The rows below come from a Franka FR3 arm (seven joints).
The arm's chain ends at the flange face. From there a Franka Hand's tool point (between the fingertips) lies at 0.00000 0.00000 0.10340 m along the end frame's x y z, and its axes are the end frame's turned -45 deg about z.
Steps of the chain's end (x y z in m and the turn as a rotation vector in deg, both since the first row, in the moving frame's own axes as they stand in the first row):
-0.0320, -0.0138, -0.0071, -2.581, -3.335, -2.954
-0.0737, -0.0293, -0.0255, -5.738, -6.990, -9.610
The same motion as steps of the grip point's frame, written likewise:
-0.0204, -0.0332, -0.0074, 0.533, -4.183, -2.954
-0.0476, -0.0731, -0.0268, 0.885, -9.000, -9.610

